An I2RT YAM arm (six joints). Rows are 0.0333 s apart.
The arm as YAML. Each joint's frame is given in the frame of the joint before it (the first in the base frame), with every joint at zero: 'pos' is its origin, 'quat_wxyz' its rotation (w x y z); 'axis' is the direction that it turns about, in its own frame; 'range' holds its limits. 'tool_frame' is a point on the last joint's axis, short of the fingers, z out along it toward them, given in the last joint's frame.
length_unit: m
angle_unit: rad
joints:
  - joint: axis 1
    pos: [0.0, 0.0, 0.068]
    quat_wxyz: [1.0, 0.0, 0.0, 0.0]
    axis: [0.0, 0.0, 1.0]
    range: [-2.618, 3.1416]
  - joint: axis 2
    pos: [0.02, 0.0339, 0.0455]
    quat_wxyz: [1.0, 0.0, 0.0, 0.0]
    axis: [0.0, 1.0, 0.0]
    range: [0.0, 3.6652]
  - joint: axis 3
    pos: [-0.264, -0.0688, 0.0]
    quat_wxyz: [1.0, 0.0, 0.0, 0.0]
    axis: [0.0, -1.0, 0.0]
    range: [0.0, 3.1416]
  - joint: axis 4
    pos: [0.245, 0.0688, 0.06]
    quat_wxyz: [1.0, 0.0, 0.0, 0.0]
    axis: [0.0, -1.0, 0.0]
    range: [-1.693, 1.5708]
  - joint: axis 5
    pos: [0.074, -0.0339, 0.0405]
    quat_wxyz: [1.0, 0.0, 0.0, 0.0]
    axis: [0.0, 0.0, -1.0]
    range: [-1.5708, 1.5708]
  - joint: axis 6
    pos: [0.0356, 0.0, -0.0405]
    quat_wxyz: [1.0, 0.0, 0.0, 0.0]
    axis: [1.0, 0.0, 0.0]
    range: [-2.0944, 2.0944]
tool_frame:
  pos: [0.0, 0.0, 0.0]
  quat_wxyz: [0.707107, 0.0, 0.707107, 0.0]
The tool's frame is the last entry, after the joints.
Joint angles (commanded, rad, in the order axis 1, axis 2, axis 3, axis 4, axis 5, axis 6), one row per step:
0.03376 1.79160 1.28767 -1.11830 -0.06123 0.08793
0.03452 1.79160 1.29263 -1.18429 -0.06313 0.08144
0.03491 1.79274 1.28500 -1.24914 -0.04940 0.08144
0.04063 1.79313 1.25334 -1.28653 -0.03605 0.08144
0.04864 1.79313 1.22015 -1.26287 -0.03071 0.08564
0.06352 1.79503 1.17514 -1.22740 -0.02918 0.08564
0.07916 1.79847 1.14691 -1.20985 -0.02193 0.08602
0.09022 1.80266 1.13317 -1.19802 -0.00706 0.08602
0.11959 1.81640 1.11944 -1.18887 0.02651 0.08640
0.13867 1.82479 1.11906 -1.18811 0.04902 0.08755
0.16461 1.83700 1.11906 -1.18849 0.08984 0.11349
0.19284 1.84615 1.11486 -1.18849 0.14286 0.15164
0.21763 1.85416 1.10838 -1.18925 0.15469 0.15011
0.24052 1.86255 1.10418 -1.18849 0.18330 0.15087
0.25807 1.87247 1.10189 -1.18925 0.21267 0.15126
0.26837 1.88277 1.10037 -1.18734 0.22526 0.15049
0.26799 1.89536 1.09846 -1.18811 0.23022 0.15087
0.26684 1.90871 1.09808 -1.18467 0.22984 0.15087
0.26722 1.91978 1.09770 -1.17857 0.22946 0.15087
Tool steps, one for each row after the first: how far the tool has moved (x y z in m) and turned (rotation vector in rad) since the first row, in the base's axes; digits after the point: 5 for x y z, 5 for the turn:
-0.00635 0.00009 0.00176 0.00035 0.06067 0.00706
-0.01459 -0.00057 0.00073 -0.01559 0.13383 0.00899
-0.02422 0.00029 -0.00541 -0.03150 0.20273 0.01712
-0.02794 0.00226 -0.01310 -0.03860 0.21209 0.02190
-0.03303 0.00617 -0.02397 -0.04221 0.22316 0.03714
-0.03701 0.01004 -0.03112 -0.05193 0.23654 0.05377
-0.03864 0.01246 -0.03531 -0.06825 0.24144 0.06745
-0.04070 0.01923 -0.04181 -0.10621 0.25613 0.10282
-0.04092 0.02372 -0.04404 -0.13163 0.26114 0.12512
-0.04128 0.02947 -0.04707 -0.18111 0.26687 0.13368
-0.04276 0.03525 -0.05000 -0.24543 0.26800 0.13533
-0.04517 0.04132 -0.05315 -0.26215 0.27825 0.16521
-0.04680 0.04638 -0.05592 -0.29503 0.28187 0.19415
-0.04788 0.05002 -0.05864 -0.32806 0.28658 0.21875
-0.04832 0.05238 -0.06152 -0.34315 0.29234 0.23361
-0.04850 0.05205 -0.06498 -0.35034 0.30641 0.23601
-0.04798 0.05187 -0.06860 -0.35139 0.31680 0.23620
-0.04739 0.05216 -0.07177 -0.35192 0.32208 0.23721

